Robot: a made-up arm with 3 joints.
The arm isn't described. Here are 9 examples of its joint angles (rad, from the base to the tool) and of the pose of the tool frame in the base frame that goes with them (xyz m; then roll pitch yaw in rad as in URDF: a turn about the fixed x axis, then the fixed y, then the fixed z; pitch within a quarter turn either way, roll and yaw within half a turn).
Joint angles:
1: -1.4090 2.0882 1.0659
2: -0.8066 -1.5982 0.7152
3: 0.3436 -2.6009 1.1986
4: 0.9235 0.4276 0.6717
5: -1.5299 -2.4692 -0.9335
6: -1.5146 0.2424 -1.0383
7: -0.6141 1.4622 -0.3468
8: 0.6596 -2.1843 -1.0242
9: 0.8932 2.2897 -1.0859
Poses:
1: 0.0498 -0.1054 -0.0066 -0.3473 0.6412 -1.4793
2: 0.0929 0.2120 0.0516 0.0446 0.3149 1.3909
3: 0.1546 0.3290 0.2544 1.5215 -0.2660 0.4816
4: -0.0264 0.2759 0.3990 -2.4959 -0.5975 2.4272
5: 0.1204 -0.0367 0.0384 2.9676 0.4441 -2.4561
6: -0.0143 -0.0058 0.0541 2.9443 0.6000 0.2524
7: 0.0024 0.1447 0.0134 -3.0172 0.2929 1.6784
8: 0.1279 0.2727 0.3305 0.3499 0.4011 2.1902
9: 0.0657 0.3118 0.3099 0.6774 -0.8411 -2.8157
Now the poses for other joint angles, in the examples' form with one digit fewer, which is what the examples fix.
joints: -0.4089 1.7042 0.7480
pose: 0.015 0.197 -0.001 -2.733 1.125 2.177
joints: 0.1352 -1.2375 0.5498
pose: 0.072 0.311 0.273 -0.241 -0.518 1.582
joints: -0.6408 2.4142 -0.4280
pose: 0.062 0.129 -0.005 2.534 0.365 2.105
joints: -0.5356 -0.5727 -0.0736
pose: 0.025 0.241 0.108 -1.079 0.645 1.468
